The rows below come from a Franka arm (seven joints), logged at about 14 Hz.
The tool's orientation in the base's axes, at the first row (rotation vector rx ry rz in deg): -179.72, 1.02, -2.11
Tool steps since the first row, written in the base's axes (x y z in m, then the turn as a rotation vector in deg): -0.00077, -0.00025, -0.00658, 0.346, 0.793, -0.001; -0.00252, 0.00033, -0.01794, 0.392, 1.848, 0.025; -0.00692, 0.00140, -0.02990, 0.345, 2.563, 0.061; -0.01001, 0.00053, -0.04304, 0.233, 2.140, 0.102; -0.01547, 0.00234, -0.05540, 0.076, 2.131, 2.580; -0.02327, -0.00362, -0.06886, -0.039, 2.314, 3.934
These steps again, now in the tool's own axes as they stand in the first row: -0.00092, 0.00029, 0.00656, 0.337, -0.797, 0.013; -0.00294, -0.00022, 0.01788, 0.371, -1.852, -0.007; -0.00763, -0.00118, 0.02974, 0.317, -2.567, -0.041; -0.01102, -0.00021, 0.04279, 0.211, -2.143, -0.087; -0.01679, -0.00190, 0.05503, 0.112, -2.144, -2.568; -0.02484, 0.00421, 0.06828, 0.027, -2.332, -3.923
